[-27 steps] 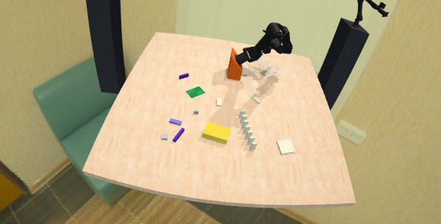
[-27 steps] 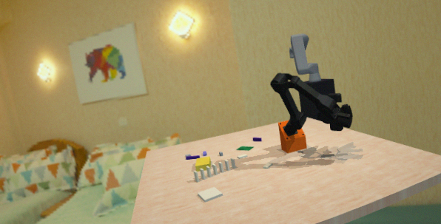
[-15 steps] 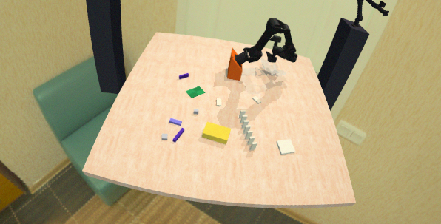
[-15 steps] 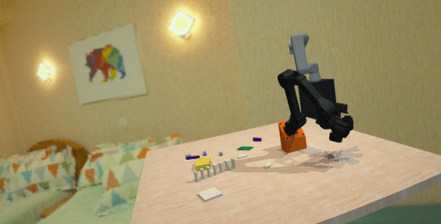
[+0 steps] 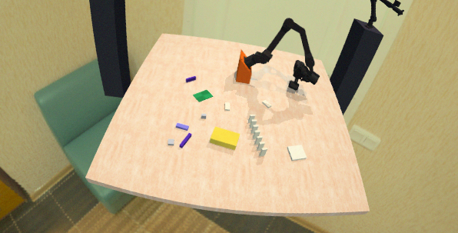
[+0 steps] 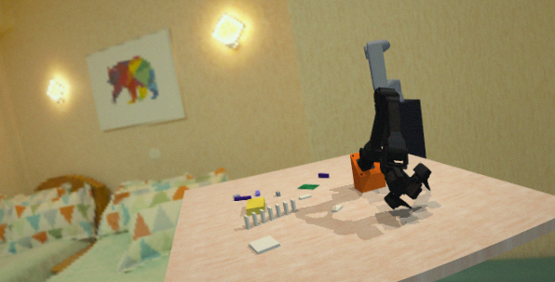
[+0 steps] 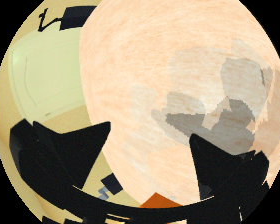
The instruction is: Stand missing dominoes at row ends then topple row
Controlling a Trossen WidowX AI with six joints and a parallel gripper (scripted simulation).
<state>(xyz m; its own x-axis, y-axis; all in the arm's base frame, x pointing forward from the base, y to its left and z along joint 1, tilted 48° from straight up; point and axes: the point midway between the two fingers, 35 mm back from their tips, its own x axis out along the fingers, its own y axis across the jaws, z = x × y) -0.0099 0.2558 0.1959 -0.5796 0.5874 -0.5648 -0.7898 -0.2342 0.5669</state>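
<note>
The green tile is 540 mm to the right of my gripper tip, 240 mm ahead of it and 30 mm below it. Round my gripper tip: white flat tile: 570 mm ahead, 70 mm to the right, 30 mm below; then yellow block: 530 mm ahead, 420 mm to the right, 20 mm below.
</note>
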